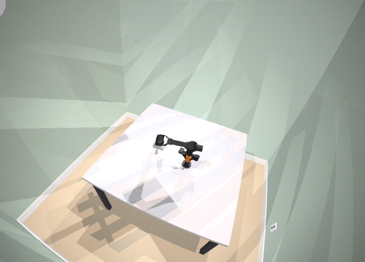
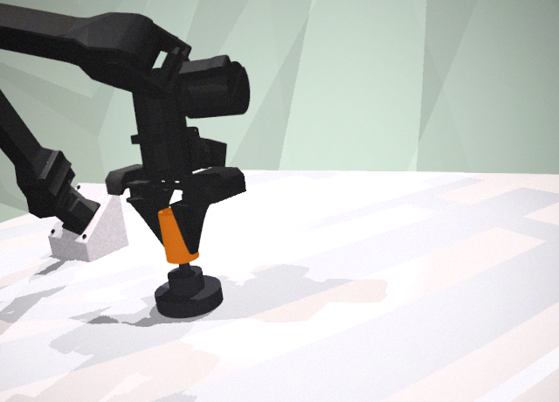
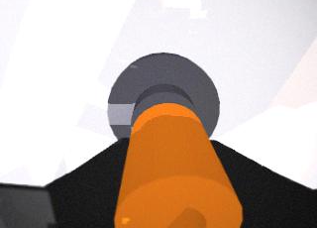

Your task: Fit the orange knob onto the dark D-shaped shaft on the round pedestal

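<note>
My gripper tip is now 2 cm below the orange knob. Also, from my gripper tip: dark round pedestal (4 cm below).
</note>
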